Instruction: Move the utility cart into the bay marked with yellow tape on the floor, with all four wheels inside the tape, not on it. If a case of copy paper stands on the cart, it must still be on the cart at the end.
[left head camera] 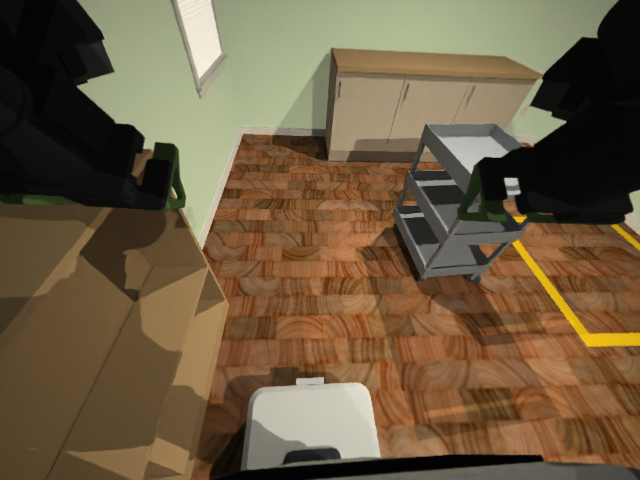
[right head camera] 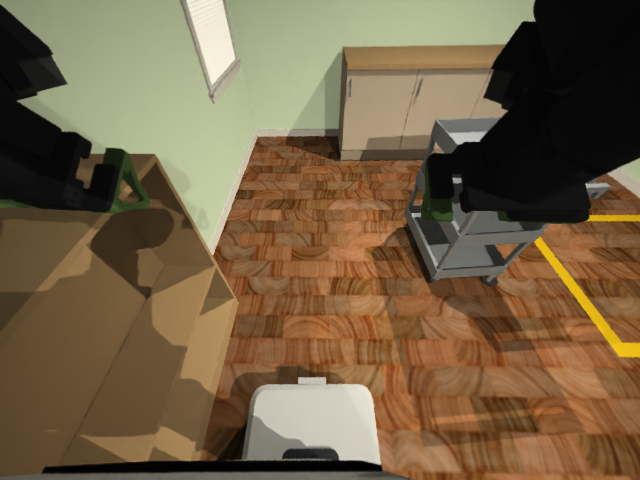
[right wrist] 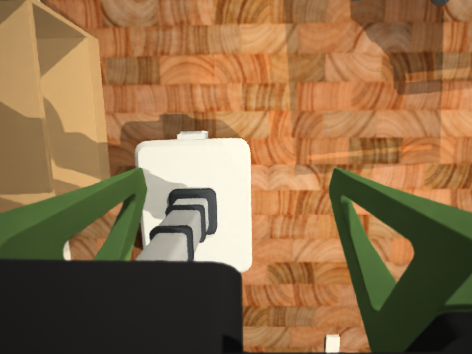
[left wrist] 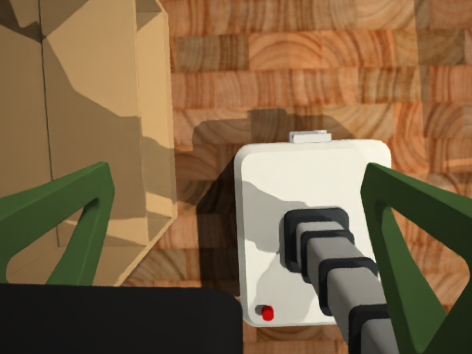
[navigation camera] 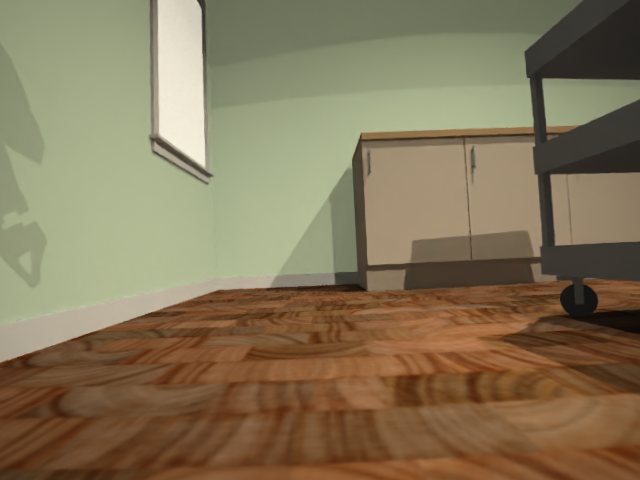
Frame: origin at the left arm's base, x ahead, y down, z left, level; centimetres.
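Seen in the pictures: left gripper, fingertip midpoint: [left head camera: 142, 200] [right head camera: 110, 202] [left wrist: 237, 176]; right gripper, fingertip midpoint: [left head camera: 493, 216] [right head camera: 460, 215] [right wrist: 237, 178].
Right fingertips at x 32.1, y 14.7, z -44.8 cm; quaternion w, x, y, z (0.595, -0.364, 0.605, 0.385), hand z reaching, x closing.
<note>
A point is followed by its place in that frame.
The grey three-shelf utility cart [left head camera: 478, 238] {y 90.4, x 94.0, z -116.8 cm} [right head camera: 496, 237] {y 89.9, x 94.1, z -118.8 cm} [navigation camera: 589, 260] {y 123.3, x 132.9, z -94.8 cm} stands upright, right of centre, left of the yellow tape [left head camera: 551, 289] {y 141.0, x 88.8, z -197.9 cm} [right head camera: 578, 294] {y 140.9, x 88.1, z -197.0 cm}. Part of the bay runs out of view at the right. The visible part of the cart's top tray bears no paper case; my right arm hides some of it. The cart's handle [right head camera: 597, 190] {y 56.2, x 89.5, z -139.3 cm} is at its right side. My right gripper [left head camera: 504, 217] {y 14.7, x 32.1, z -44.8 cm} [right head camera: 473, 217] {y 14.7, x 32.1, z -44.8 cm} [right wrist: 237, 178] {y 14.7, x 32.1, z -44.8 cm} is open, in front of the cart in the head views, not gripping it. My left gripper [left head camera: 111, 204] [left wrist: 237, 176] {y 13.5, x 33.7, z -0.1 cm} is open, above the cardboard box.
The large open cardboard box [left head camera: 206, 279] {y 108.2, x 82.0, z 31.5 cm} [right head camera: 217, 279] {y 109.5, x 82.0, z 30.7 cm} [left wrist: 155, 100] {y 130.9, x 50.0, z 31.9 cm} is close at the left. A beige cabinet [left head camera: 367, 103] {y 78.5, x 249.6, z -80.6 cm} [navigation camera: 413, 201] {y 90.5, x 249.6, z -77.8 cm} stands behind the cart along the far wall. A green wall with a window [navigation camera: 178, 82] {y 15.4, x 246.9, z 54.3 cm} runs along the left. My white base [left head camera: 310, 413] {y 115.0, x 21.6, z -22.2 cm} is at the bottom.
</note>
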